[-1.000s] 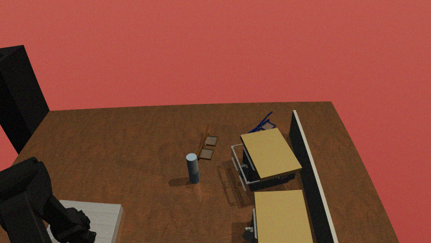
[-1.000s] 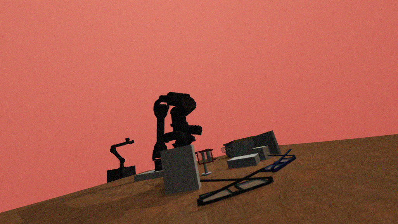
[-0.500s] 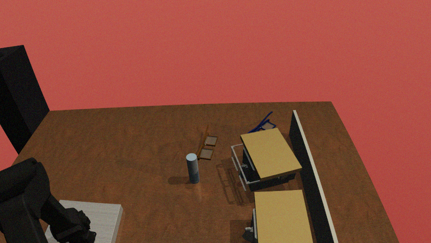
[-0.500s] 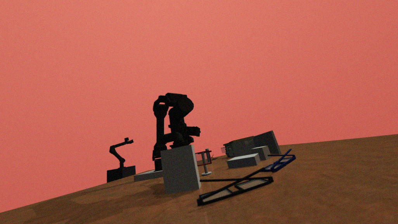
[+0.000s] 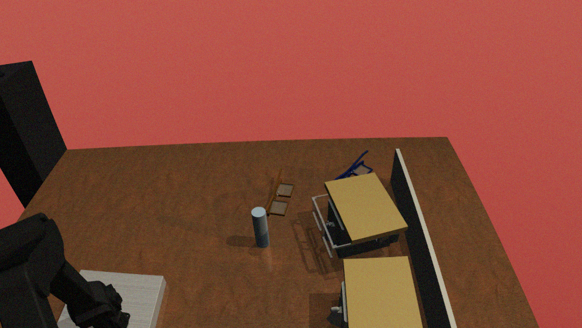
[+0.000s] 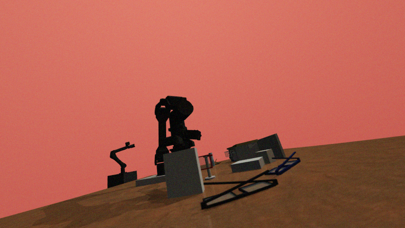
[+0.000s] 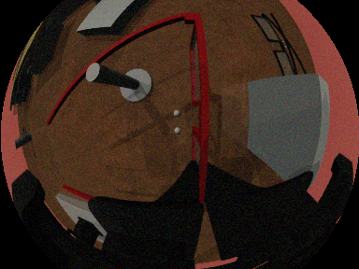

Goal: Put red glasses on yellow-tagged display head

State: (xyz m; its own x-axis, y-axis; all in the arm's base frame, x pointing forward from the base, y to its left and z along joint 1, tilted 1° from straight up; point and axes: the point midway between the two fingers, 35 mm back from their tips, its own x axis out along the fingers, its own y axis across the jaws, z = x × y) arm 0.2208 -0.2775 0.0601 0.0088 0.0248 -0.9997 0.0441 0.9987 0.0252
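The pale blue cylinder lies 540 mm to the left of my gripper tip, 50 mm ahead of it and 10 mm below it. Round my gripper tip: white wall: 460 mm to the left, 380 mm ahead; then display head: 340 mm to the left, 250 mm ahead.
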